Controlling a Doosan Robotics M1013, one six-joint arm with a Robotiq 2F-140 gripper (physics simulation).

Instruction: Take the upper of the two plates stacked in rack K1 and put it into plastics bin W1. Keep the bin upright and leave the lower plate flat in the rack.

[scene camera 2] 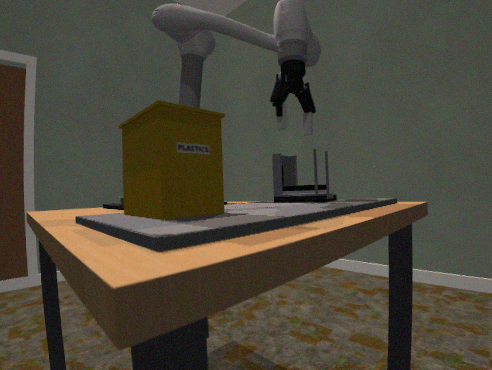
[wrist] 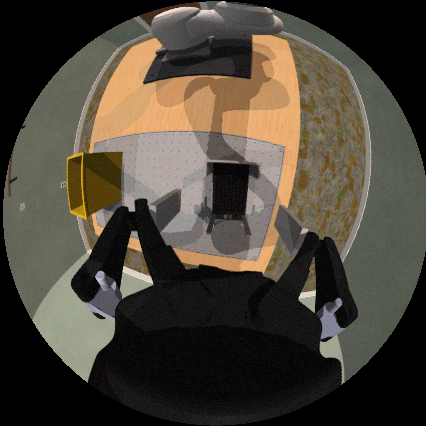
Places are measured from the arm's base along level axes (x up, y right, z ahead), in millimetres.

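Pixels of known places: gripper, fingertip midpoint: (scene camera 2: 296,132) (wrist: 229,206); arm's base, origin of the base link: (wrist: 188,47).
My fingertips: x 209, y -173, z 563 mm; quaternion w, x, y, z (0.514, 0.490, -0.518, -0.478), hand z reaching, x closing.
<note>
Ahead of a thing's pixels: the offset from my fingertips to its middle. Level surfaces: height alone.
My gripper (scene camera 2: 295,124) (wrist: 229,206) is open and empty. It points down and hangs above the grey rack K1 {dy -4, dx -137, dz +18 mm} (scene camera 2: 277,177) (wrist: 254,170), clear of the rack's posts. A dark plate {dy -4, dx -169, dz +8 mm} (scene camera 2: 304,188) (wrist: 230,190) lies flat in the rack, between its back wall and the thin front posts. In the wrist view it shows from above, between the fingers and a little beyond them. The lower plate cannot be made out clearly from the rack's dark base. The yellow bin W1 {dy +421, dx -119, dz -23 mm} (scene camera 2: 172,165) (wrist: 102,170), labelled PLASTICS, stands upright with its open top up, to the left of the rack.
The bin and rack stand on a grey perforated board {dx -210 mm} (scene camera 2: 240,209) (wrist: 150,155) on the wooden table {dx -222 mm} (scene camera 2: 125,270) (wrist: 140,110). The robot's arm (scene camera 2: 230,30) reaches over from behind. Its dark mounting plate (wrist: 225,69) lies at the table's far side in the wrist view.
</note>
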